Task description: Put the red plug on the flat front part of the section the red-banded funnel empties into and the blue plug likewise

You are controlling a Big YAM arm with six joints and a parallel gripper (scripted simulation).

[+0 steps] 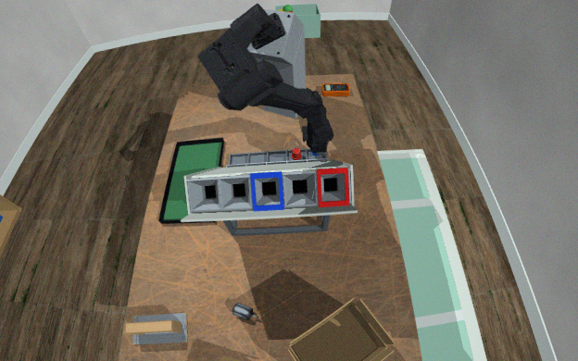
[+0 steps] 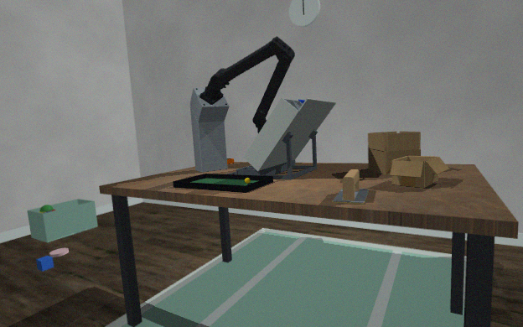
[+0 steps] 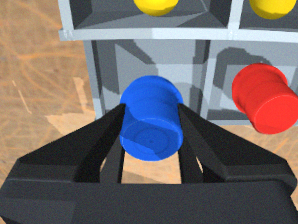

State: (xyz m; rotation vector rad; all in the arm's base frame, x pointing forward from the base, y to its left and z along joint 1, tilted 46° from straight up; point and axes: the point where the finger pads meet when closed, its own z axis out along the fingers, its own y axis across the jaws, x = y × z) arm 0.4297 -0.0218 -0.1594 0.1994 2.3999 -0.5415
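Right now my hand is 10 mm above the blue plug. Also, from my hand: cover: 130 mm ahead, 200 mm to the right, 160 mm above; green marble tray: 90 mm behind, 480 mm to the right, 40 mm below; red plug: 30 mm behind, 70 mm to the right, 30 mm below.
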